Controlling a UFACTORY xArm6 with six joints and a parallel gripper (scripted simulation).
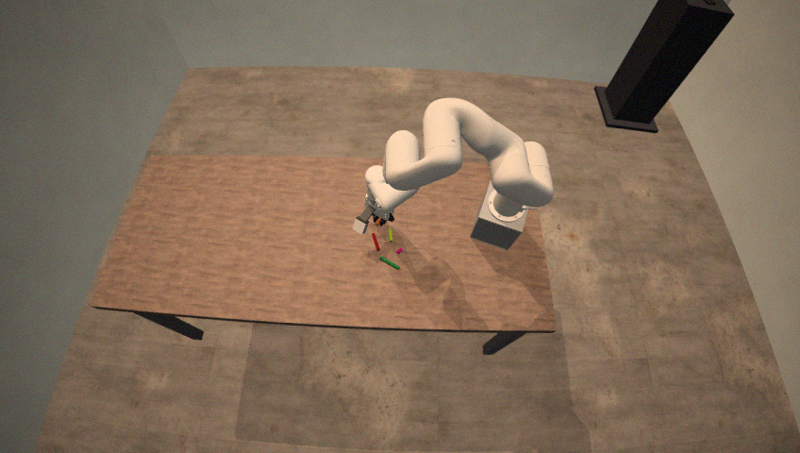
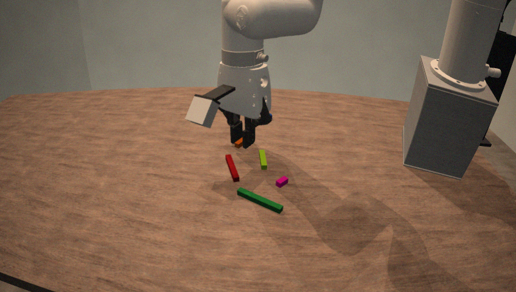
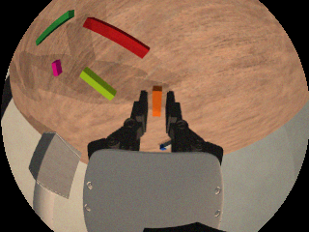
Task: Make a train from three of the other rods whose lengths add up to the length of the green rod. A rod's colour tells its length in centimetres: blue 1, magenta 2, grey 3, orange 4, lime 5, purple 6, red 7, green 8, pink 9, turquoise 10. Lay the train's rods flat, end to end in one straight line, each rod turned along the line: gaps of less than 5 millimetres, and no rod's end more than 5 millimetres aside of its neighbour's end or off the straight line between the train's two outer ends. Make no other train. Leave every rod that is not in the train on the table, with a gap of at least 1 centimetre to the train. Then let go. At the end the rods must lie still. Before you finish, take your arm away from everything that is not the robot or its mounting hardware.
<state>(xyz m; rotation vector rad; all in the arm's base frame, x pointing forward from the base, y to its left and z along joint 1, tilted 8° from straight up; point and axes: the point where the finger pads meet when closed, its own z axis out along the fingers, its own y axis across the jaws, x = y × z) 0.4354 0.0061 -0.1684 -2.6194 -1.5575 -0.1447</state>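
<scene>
The orange rod is 20 mm below my hand. Also, from my hand: red rod (10 mm ahead, 90 mm to the left, 20 mm below); then grey rod (20 mm behind, 110 mm to the right, 20 mm below); then lime rod (50 mm behind, 60 mm to the left, 20 mm below).
</scene>
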